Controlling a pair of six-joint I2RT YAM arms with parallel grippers.
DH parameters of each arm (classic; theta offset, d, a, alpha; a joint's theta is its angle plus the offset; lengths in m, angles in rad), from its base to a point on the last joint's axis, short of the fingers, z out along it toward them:
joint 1: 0 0.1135 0.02 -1.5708
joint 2: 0 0 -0.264 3.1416
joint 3: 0.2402 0 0.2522 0
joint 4: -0.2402 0 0.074 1.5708
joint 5: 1.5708 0 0 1.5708
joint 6: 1.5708 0.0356 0 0
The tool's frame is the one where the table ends.
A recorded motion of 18 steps. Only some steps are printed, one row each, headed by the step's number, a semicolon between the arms.
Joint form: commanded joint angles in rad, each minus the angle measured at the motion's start. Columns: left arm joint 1, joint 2, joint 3, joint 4, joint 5, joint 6; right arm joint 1, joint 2, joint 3, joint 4, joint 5, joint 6.
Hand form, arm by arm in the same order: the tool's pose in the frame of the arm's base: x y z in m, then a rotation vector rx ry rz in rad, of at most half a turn. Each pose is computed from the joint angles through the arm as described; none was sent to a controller.
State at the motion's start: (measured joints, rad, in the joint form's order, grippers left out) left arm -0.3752 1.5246 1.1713 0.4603 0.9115 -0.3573; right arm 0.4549 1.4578 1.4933 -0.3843 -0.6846 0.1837
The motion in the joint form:
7: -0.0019 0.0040 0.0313 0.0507 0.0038 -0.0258; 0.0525 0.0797 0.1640 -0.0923 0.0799 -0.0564
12: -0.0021 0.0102 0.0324 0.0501 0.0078 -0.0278; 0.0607 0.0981 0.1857 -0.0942 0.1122 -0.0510
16: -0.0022 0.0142 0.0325 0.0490 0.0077 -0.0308; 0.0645 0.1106 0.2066 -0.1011 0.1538 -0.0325
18: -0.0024 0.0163 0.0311 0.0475 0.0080 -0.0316; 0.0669 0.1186 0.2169 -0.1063 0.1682 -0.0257
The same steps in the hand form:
7: 0.3189 -0.1567 0.3733 0.8053 1.3668 -1.2337; 0.2908 0.1849 0.4301 -0.7818 1.8319 0.9987
12: 0.3203 -0.1574 0.3715 0.8066 1.3729 -1.2396; 0.2943 0.1890 0.4309 -0.7634 1.8397 0.9766
16: 0.3212 -0.1578 0.3701 0.8037 1.3796 -1.2434; 0.2971 0.1906 0.4328 -0.7228 1.8568 0.9513
18: 0.3217 -0.1581 0.3687 0.8025 1.3850 -1.2459; 0.2986 0.1920 0.4330 -0.7094 1.8660 0.9435

